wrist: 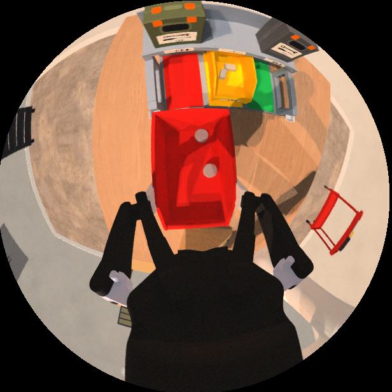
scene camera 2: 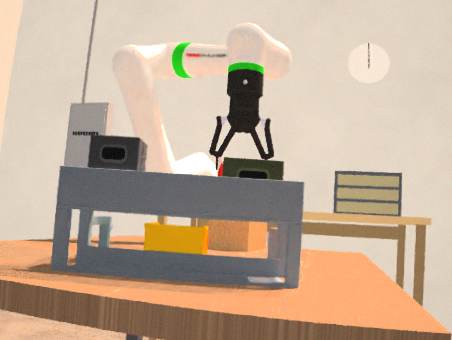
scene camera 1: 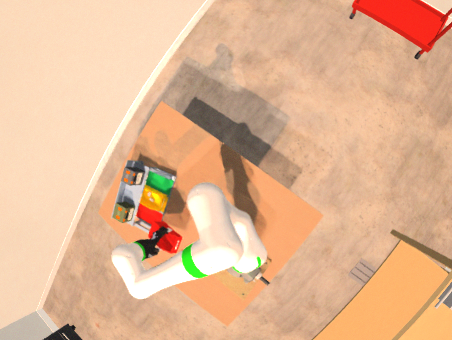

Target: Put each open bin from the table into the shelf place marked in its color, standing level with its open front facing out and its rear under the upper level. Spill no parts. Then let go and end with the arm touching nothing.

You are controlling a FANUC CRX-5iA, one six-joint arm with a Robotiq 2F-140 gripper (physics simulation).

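Where they show: gripper, fingertip midpoint: (scene camera 1: 167,237); arm's base at its link origin: (scene camera 1: 238,264).
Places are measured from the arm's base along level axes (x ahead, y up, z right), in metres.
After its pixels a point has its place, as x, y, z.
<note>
The gripper (scene camera 1: 165,239) {0.372, 0.067, -0.145} (scene camera 2: 243,157) (wrist: 195,194) is shut on the red bin (scene camera 1: 171,241) {0.344, 0.051, -0.151} (scene camera 2: 220,170) {0.435, 0.095, -0.114} (wrist: 170,150), a finger at each side. The bin hangs above the table in front of the shelf, about upper-level height, mostly hidden behind a toolbox in scene camera 2. Two pale round parts lie inside it. The yellow bin (scene camera 1: 154,199) {0.623, -0.105, -0.119} (scene camera 2: 176,239) {0.718, -0.059, -0.148} (wrist: 241,82) stands in the shelf's middle place with pale parts inside. The red-marked place (scene camera 1: 149,215) {0.588, -0.110, -0.227} (wrist: 182,80) and green-marked place (scene camera 1: 161,181) {0.659, -0.109, -0.002} (wrist: 263,90) are bare where they show.
The grey shelf (scene camera 1: 129,196) {0.732, -0.014, -0.187} (scene camera 2: 180,192) {0.790, 0.017, -0.184} (wrist: 225,36) bears an olive toolbox (scene camera 1: 123,212) {0.660, 0.081, -0.235} (scene camera 2: 253,165) {0.719, 0.070, -0.276} (wrist: 175,29) and a dark grey toolbox (scene camera 1: 133,175) {0.730, 0.099, -0.015} (scene camera 2: 117,152) {0.789, 0.078, -0.063} (wrist: 286,40) on its upper level. A brown block (scene camera 2: 237,235) {0.125, -0.068, -0.069} (wrist: 205,237) stands behind the held bin. A red cart (scene camera 1: 400,20) stands away on the floor.
</note>
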